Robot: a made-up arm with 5 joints.
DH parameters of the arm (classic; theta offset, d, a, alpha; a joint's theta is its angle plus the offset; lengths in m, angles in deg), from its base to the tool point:
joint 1: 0 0.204 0 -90
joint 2: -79.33 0 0.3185 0
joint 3: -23.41 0 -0.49 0
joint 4: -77.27 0 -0.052 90
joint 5: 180 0.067 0 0
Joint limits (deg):
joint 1: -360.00..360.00
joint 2: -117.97..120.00
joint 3: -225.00..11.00
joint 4: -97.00..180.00
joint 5: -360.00..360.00
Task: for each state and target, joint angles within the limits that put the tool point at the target. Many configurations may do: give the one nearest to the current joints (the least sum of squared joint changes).
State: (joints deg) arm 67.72 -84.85 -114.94 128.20 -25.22
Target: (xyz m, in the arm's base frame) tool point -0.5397 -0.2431 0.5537
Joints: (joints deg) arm 24.25 -105.28 -107.90 137.09 -25.22
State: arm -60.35 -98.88 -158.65 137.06 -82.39
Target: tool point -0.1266 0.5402 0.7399
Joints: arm -76.81 -70.59 -143.08 134.59 -82.39
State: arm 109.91 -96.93 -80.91 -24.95 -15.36
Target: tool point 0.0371 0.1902 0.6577
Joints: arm 78.96 -70.26 -32.63 -20.91 -15.36
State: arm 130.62 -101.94 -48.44 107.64 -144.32
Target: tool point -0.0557 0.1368 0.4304
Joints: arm 112.15 -93.95 -15.22 112.47 -144.32
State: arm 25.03 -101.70 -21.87 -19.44 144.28
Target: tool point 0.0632 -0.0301 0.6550
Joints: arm -25.47 -91.61 -25.92 -17.46 144.28
